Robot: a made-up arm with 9 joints. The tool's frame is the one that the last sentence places.
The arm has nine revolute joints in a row. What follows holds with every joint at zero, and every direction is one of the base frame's.
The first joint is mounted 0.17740 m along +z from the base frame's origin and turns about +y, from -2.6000 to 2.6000 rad.
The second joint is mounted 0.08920 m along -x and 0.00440 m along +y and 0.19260 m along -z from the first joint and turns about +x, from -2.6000 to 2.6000 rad.
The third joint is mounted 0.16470 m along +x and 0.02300 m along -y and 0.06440 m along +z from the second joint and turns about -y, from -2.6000 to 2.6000 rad.
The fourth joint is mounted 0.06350 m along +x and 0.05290 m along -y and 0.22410 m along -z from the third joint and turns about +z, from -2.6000 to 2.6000 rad.
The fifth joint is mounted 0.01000 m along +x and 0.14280 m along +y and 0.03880 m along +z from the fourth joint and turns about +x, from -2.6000 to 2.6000 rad.
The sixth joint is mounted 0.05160 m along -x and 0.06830 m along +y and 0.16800 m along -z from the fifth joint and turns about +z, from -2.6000 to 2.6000 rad.
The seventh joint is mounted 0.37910 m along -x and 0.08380 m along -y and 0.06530 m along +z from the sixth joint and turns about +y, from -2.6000 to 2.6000 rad.
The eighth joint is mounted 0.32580 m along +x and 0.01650 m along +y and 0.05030 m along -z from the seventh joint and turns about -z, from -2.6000 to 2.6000 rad.
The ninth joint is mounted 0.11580 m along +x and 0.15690 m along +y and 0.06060 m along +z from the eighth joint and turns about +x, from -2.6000 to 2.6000 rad.
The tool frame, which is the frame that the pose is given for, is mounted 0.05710 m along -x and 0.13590 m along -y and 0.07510 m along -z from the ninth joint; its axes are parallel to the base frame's.
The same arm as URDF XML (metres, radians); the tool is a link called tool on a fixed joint. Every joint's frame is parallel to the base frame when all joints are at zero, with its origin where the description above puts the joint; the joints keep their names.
<robot name="arm">
<link name="base"/>
<link name="link1"/>
<link name="link2"/>
<link name="link3"/>
<link name="link4"/>
<link name="link5"/>
<link name="link6"/>
<link name="link7"/>
<link name="link8"/>
<link name="link9"/>
<link name="tool"/>
<joint name="joint 1" type="revolute"><parent link="base"/><child link="link1"/><origin xyz="0 0 0.1774" rpy="0 0 0"/><axis xyz="0 1 0"/><limit lower="-2.6" upper="2.6"/></joint>
<joint name="joint 2" type="revolute"><parent link="link1"/><child link="link2"/><origin xyz="-0.0892 0.0044 -0.1926" rpy="0 0 0"/><axis xyz="1 0 0"/><limit lower="-2.6" upper="2.6"/></joint>
<joint name="joint 3" type="revolute"><parent link="link2"/><child link="link3"/><origin xyz="0.1647 -0.023 0.0644" rpy="0 0 0"/><axis xyz="0 -1 0"/><limit lower="-2.6" upper="2.6"/></joint>
<joint name="joint 4" type="revolute"><parent link="link3"/><child link="link4"/><origin xyz="0.0635 -0.0529 -0.2241" rpy="0 0 0"/><axis xyz="0 0 1"/><limit lower="-2.6" upper="2.6"/></joint>
<joint name="joint 5" type="revolute"><parent link="link4"/><child link="link5"/><origin xyz="0.01 0.1428 0.0388" rpy="0 0 0"/><axis xyz="1 0 0"/><limit lower="-2.6" upper="2.6"/></joint>
<joint name="joint 6" type="revolute"><parent link="link5"/><child link="link6"/><origin xyz="-0.0516 0.0683 -0.168" rpy="0 0 0"/><axis xyz="0 0 1"/><limit lower="-2.6" upper="2.6"/></joint>
<joint name="joint 7" type="revolute"><parent link="link6"/><child link="link7"/><origin xyz="-0.3791 -0.0838 0.0653" rpy="0 0 0"/><axis xyz="0 1 0"/><limit lower="-2.6" upper="2.6"/></joint>
<joint name="joint 8" type="revolute"><parent link="link7"/><child link="link8"/><origin xyz="0.3258 0.0165 -0.0503" rpy="0 0 0"/><axis xyz="0 0 -1"/><limit lower="-2.6" upper="2.6"/></joint>
<joint name="joint 9" type="revolute"><parent link="link8"/><child link="link9"/><origin xyz="0.1158 0.1569 0.0606" rpy="0 0 0"/><axis xyz="1 0 0"/><limit lower="-2.6" upper="2.6"/></joint>
<joint name="tool_joint" type="fixed"><parent link="link9"/><child link="tool"/><origin xyz="-0.0571 -0.1359 -0.0751" rpy="0 0 0"/></joint>
</robot>

